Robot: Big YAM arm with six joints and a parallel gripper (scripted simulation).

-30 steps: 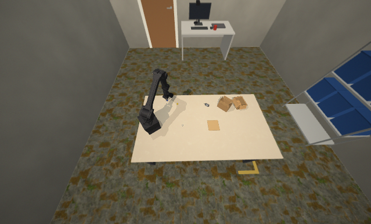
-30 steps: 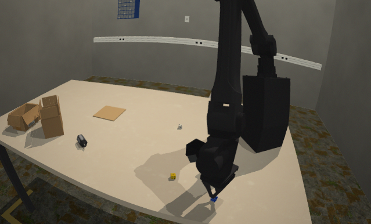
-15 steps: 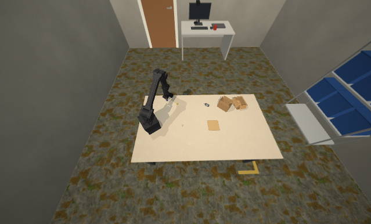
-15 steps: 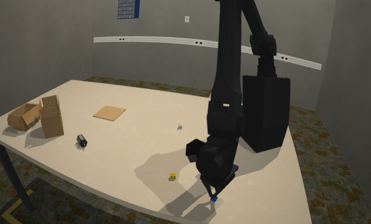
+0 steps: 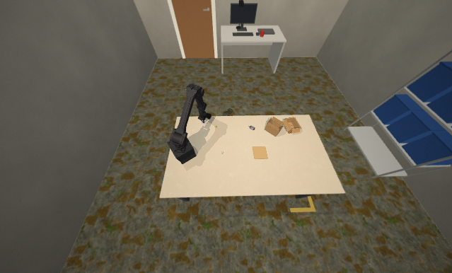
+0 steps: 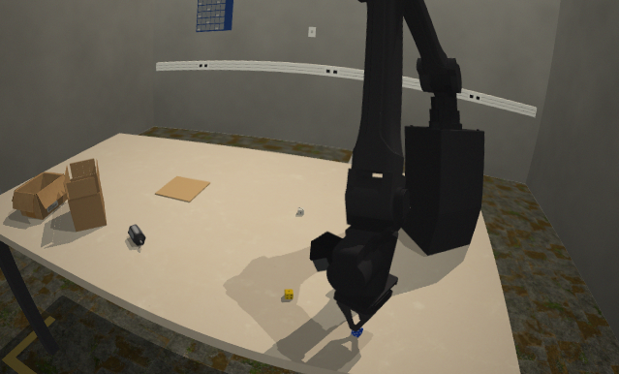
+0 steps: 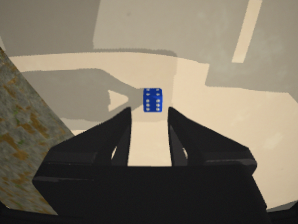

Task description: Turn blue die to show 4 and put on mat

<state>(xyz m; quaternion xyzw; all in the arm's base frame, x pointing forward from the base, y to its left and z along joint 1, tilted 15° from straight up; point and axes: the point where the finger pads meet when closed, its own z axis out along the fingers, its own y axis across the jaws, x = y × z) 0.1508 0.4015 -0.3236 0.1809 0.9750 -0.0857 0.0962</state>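
Now: the blue die 30 mm below my hand. Round my hand: mat: 630 mm ahead, 390 mm to the right, 30 mm below; then yellow die: 150 mm ahead, 60 mm to the right, 30 mm below; then white die: 240 mm ahead, 400 mm to the right, 30 mm below.
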